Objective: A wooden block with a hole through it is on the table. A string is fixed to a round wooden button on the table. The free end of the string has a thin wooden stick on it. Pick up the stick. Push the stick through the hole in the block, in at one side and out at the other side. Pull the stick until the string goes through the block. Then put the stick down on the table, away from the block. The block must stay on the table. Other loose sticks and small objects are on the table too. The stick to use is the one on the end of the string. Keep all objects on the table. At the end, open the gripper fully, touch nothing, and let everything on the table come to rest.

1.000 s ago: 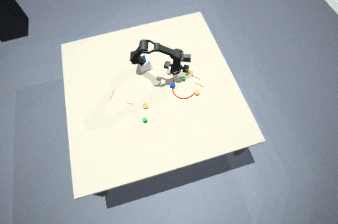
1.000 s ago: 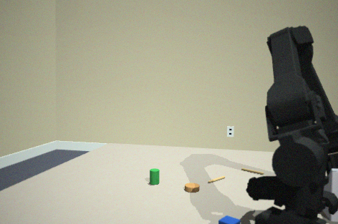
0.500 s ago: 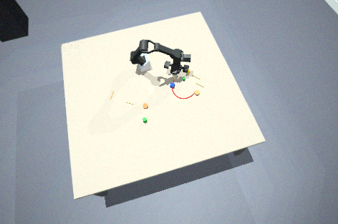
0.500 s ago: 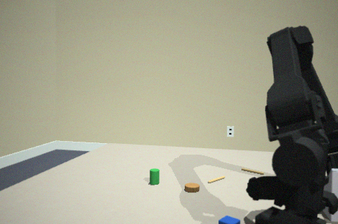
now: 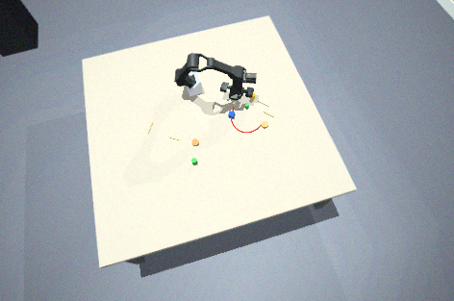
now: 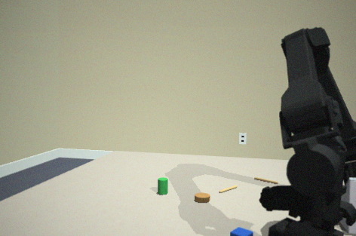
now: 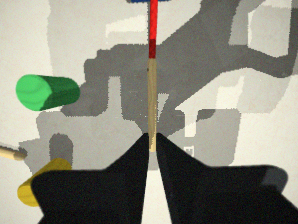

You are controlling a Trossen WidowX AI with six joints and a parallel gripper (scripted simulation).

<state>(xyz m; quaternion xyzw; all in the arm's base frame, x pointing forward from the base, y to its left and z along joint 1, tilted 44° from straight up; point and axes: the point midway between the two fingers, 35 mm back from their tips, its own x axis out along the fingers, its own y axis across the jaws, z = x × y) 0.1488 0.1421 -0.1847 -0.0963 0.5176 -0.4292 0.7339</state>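
My gripper tip is now 4 cm short of the thin wooden stick, 2 cm to the left of it and 1 cm below it. Round my gripper tip: yellow piece (9 cm to the left, 2 cm ahead, 2 cm above); green cylinder (8 cm ahead, 4 cm to the left, 2 cm above); blue block (10 cm ahead, 6 cm to the right, 2 cm above).
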